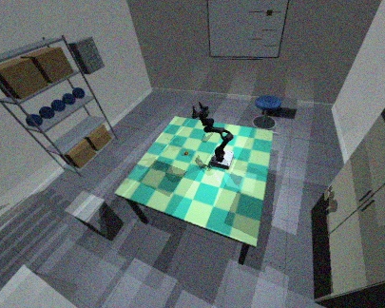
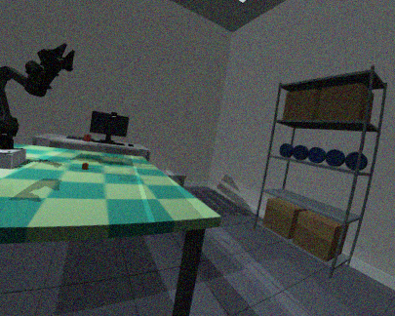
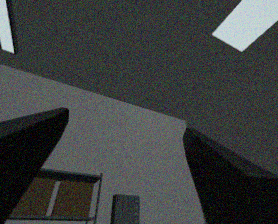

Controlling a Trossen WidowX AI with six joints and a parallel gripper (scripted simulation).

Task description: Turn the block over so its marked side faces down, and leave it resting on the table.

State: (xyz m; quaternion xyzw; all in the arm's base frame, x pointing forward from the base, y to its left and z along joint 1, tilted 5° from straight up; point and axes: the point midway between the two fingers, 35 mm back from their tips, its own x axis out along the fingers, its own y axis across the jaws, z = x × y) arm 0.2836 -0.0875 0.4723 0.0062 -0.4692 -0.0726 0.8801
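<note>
Now: gripper tip 120 mm short of the orange block, 120 mm to the right of it and 570 mm above it.
</note>
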